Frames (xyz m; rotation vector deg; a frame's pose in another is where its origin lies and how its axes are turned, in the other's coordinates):
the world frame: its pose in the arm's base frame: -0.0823 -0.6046 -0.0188 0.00 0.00 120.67
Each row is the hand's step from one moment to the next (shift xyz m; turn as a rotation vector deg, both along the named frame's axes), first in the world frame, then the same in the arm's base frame.
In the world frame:
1: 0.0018 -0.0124 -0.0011 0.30 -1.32 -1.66
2: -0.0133 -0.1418 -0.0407 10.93 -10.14 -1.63
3: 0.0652 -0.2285 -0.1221 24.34 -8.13 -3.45
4: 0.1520 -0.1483 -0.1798 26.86 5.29 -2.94
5: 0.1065 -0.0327 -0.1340 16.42 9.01 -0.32
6: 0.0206 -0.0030 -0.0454 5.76 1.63 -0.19
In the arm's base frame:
1: 0.0097 0.0079 -0.0011 0.98 0.93 -1.66
2: 0.1287 0.0609 -0.0407 3.15 14.57 -1.63
3: 0.1633 0.1726 -0.1221 -5.42 25.08 -3.45
4: 0.0500 0.2064 -0.1798 -18.25 20.40 -2.94
5: -0.0262 0.1083 -0.1340 -16.13 9.53 -0.32
6: -0.0079 0.0192 -0.0454 -4.34 4.12 -0.19

